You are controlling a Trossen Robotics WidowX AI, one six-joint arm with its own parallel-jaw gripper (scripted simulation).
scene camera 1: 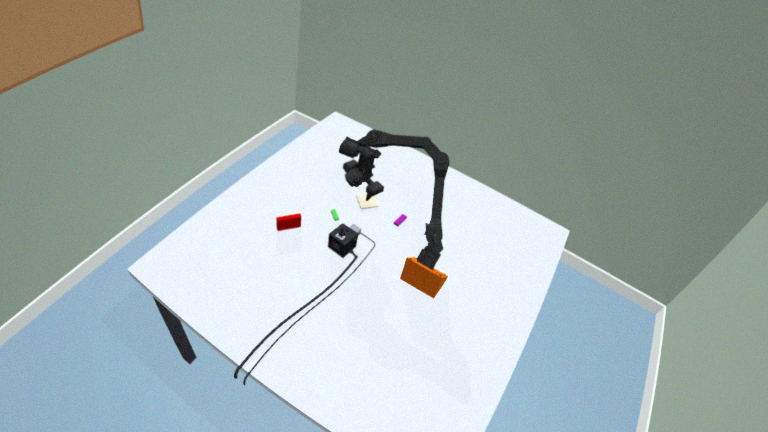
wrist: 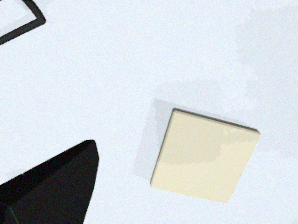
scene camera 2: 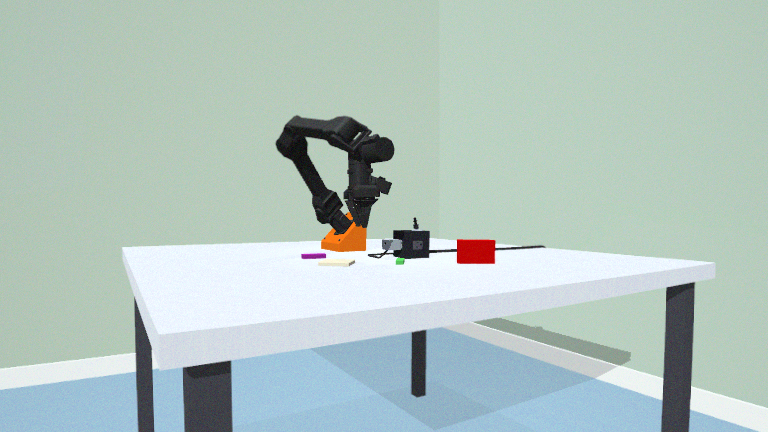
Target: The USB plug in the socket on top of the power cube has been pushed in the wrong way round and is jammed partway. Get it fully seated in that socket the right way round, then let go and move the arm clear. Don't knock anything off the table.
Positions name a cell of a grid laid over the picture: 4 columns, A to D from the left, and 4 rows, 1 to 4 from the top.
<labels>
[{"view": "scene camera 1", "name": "my gripper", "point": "B2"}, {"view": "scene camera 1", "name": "black power cube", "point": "B3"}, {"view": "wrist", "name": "tile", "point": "C3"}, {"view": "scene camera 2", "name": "my gripper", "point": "B3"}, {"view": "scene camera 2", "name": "red block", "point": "C3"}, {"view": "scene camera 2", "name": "black power cube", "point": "C3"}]
</labels>
